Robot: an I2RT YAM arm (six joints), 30 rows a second.
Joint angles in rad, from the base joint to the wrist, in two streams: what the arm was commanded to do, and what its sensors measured. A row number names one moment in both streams.
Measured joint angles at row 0: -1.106, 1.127, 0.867, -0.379, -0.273, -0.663
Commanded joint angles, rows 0 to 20: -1.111, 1.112, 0.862, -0.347, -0.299, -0.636; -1.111, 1.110, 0.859, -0.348, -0.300, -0.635; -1.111, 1.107, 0.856, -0.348, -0.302, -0.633; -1.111, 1.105, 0.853, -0.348, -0.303, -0.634; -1.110, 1.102, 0.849, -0.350, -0.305, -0.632; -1.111, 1.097, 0.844, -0.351, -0.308, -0.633; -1.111, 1.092, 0.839, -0.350, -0.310, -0.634; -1.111, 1.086, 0.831, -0.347, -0.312, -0.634; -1.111, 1.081, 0.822, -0.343, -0.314, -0.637; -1.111, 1.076, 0.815, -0.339, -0.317, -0.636; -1.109, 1.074, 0.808, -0.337, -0.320, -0.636; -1.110, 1.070, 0.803, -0.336, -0.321, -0.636; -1.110, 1.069, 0.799, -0.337, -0.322, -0.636; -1.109, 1.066, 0.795, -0.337, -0.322, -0.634; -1.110, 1.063, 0.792, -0.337, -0.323, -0.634; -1.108, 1.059, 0.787, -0.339, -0.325, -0.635; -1.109, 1.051, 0.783, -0.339, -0.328, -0.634; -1.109, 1.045, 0.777, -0.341, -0.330, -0.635; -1.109, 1.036, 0.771, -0.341, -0.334, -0.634; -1.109, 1.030, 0.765, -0.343, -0.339, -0.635; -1.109, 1.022, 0.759, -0.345, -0.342, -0.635
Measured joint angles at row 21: -1.106, 1.056, 0.768, -0.362, -0.311, -0.658
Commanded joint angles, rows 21 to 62: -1.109, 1.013, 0.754, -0.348, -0.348, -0.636; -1.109, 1.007, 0.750, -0.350, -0.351, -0.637; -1.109, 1.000, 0.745, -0.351, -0.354, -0.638; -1.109, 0.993, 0.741, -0.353, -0.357, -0.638; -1.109, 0.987, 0.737, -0.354, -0.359, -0.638; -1.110, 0.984, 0.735, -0.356, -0.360, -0.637; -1.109, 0.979, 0.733, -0.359, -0.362, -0.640; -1.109, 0.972, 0.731, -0.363, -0.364, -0.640; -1.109, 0.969, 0.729, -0.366, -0.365, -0.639; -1.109, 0.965, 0.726, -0.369, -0.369, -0.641; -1.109, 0.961, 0.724, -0.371, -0.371, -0.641; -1.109, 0.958, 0.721, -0.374, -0.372, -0.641; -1.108, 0.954, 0.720, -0.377, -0.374, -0.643; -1.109, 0.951, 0.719, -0.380, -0.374, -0.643; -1.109, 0.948, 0.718, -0.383, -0.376, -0.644; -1.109, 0.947, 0.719, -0.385, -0.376, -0.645; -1.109, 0.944, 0.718, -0.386, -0.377, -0.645; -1.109, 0.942, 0.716, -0.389, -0.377, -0.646; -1.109, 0.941, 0.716, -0.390, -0.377, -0.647; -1.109, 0.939, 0.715, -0.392, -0.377, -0.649; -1.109, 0.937, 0.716, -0.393, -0.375, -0.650; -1.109, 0.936, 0.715, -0.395, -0.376, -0.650; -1.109, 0.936, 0.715, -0.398, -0.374, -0.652; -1.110, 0.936, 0.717, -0.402, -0.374, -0.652; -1.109, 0.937, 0.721, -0.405, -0.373, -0.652; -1.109, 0.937, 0.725, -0.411, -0.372, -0.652; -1.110, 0.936, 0.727, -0.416, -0.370, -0.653; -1.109, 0.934, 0.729, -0.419, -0.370, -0.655; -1.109, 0.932, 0.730, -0.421, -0.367, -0.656; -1.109, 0.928, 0.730, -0.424, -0.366, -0.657; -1.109, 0.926, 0.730, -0.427, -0.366, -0.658; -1.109, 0.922, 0.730, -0.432, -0.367, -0.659; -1.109, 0.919, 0.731, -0.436, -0.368, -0.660; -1.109, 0.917, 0.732, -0.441, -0.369, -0.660; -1.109, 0.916, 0.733, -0.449, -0.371, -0.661; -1.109, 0.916, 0.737, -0.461, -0.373, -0.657; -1.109, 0.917, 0.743, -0.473, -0.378, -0.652; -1.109, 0.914, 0.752, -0.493, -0.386, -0.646; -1.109, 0.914, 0.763, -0.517, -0.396, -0.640; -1.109, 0.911, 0.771, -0.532, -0.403, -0.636; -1.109, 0.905, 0.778, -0.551, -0.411, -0.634; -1.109, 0.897, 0.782, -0.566, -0.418, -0.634
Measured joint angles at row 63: -1.106, 0.927, 0.727, -0.503, -0.373, -0.657
